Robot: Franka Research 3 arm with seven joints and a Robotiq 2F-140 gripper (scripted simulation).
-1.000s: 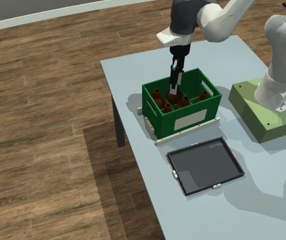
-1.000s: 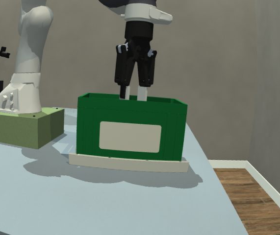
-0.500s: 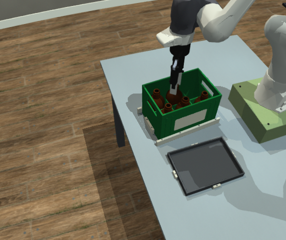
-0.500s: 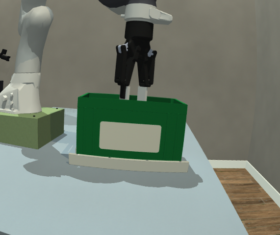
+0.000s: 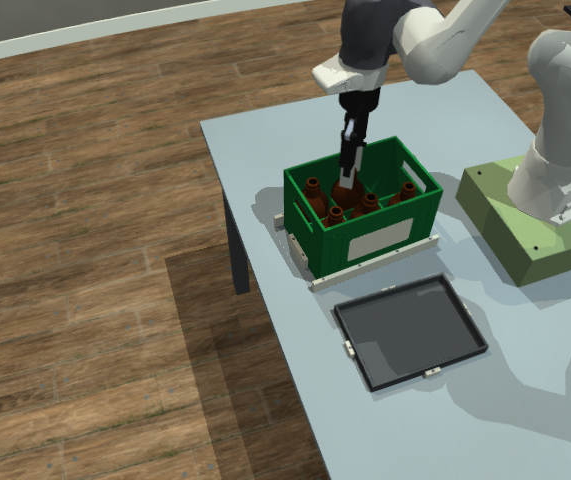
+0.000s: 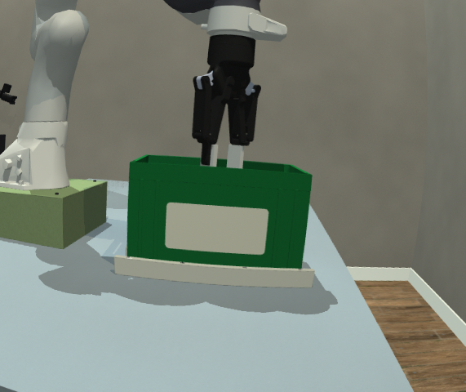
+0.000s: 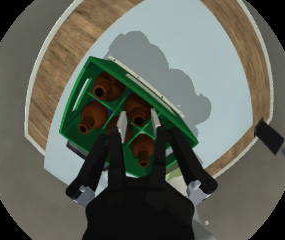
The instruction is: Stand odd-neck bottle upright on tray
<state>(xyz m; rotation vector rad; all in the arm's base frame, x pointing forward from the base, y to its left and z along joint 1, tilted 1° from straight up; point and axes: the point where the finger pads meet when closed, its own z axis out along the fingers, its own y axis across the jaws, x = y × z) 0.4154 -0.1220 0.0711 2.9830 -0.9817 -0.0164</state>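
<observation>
Right now the bottle is 8 cm below my hand. From my hand the other things lie so: dark tray: 31 cm to the left, 16 cm below, 3 cm behind; green crate: 9 cm below, 4 cm to the left, 1 cm behind.
</observation>
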